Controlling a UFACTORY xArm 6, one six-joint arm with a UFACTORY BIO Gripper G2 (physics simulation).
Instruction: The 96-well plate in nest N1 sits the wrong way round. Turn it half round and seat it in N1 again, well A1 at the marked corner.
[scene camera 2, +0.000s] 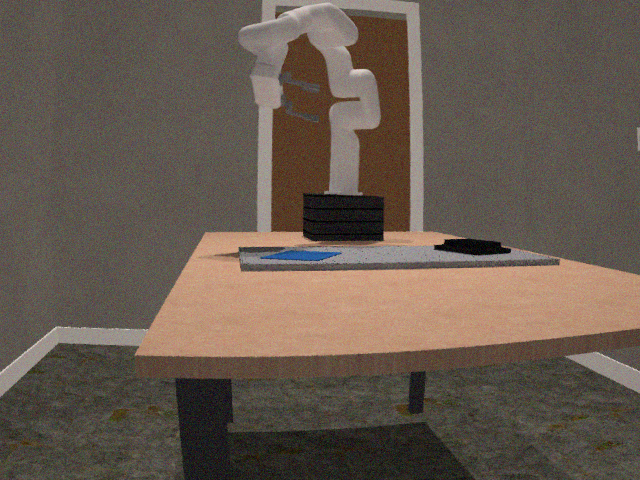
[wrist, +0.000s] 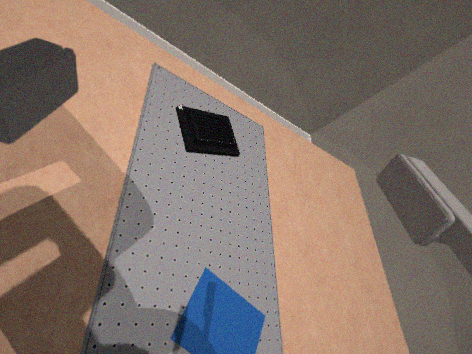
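The black 96-well plate (scene camera 2: 473, 243) (wrist: 216, 129) sits in the black nest N1 (scene camera 2: 443, 249) (wrist: 195, 146) at the right of the grey board in the scene view and in the upper middle of the wrist view. A small white mark shows at the nest's upper-left corner in the wrist view. The wells and well A1 are too dark and small to tell apart. My gripper (scene camera 2: 316, 104) (wrist: 227, 145) is open and empty, high above the board's left part and well away from the plate. Its fingers point sideways.
The grey perforated board (scene camera 2: 392, 256) (wrist: 200, 210) lies on the wooden table (scene camera 2: 361, 310) (wrist: 325, 225). A flat blue square (scene camera 2: 301, 255) (wrist: 227, 312) lies on the board's left part in the scene view. The arm stands on a black base block (scene camera 2: 343, 217) behind the board.
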